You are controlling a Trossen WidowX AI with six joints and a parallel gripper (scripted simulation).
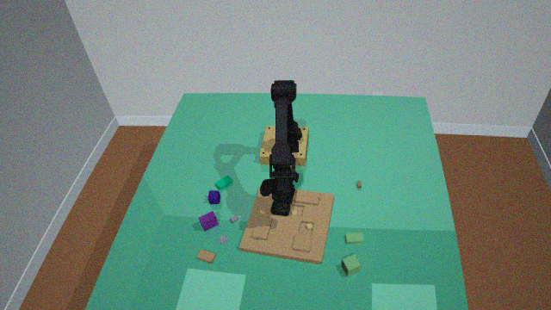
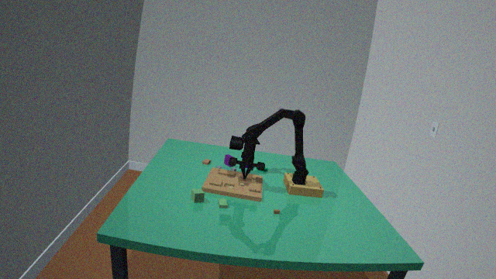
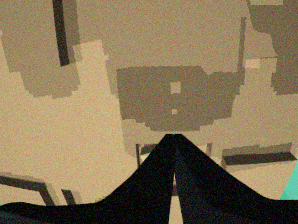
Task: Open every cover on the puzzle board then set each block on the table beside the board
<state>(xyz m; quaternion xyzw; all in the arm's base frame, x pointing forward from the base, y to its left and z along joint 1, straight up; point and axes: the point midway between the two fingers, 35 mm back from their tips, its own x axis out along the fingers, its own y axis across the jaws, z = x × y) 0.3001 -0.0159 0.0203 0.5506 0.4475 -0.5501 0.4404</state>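
Now: gripper tip 50 mm short of the tan puzzle board and 20 mm above it. Also, from my gripper tip: teal block: 150 mm behind, 260 mm to the right, 30 mm below; orange block: 190 mm ahead, 290 mm to the right, 30 mm below; purple cube: 70 mm behind, 290 mm to the right, 20 mm below.
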